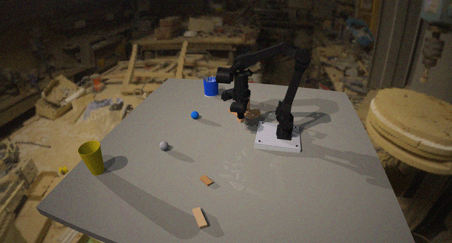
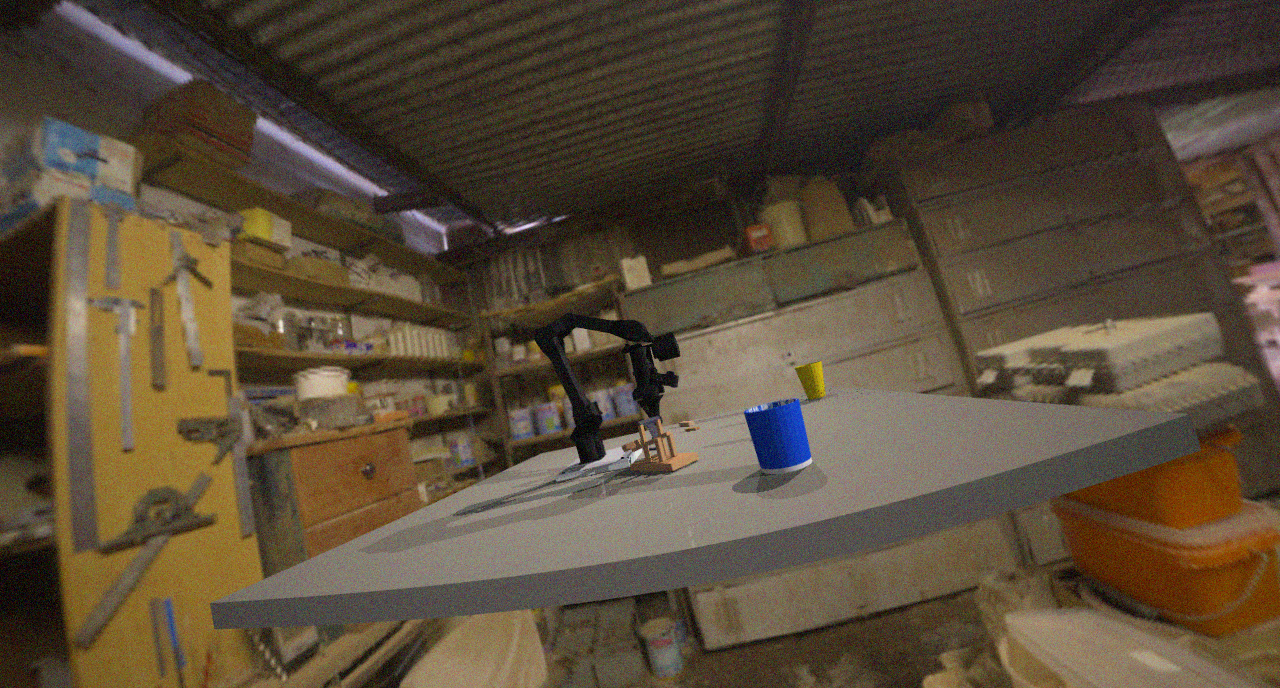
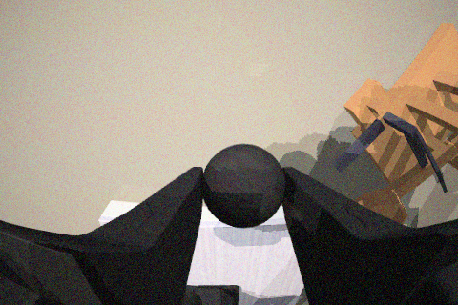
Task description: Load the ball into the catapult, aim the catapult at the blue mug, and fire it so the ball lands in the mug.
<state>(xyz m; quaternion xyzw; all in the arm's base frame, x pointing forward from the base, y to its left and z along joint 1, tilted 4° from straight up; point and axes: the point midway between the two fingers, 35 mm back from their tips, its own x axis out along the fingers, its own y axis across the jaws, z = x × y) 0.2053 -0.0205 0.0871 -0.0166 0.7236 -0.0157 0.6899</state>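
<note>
The wooden catapult is 1 cm behind my gripper tip, 13 cm to the right of it and 3 cm below it. Also, from my gripper tip: blue ball (25 cm ahead, 8 cm to the right, 6 cm below); then grey ball (29 cm ahead, 20 cm to the left, 6 cm below); then black ball (1 cm above).
</note>
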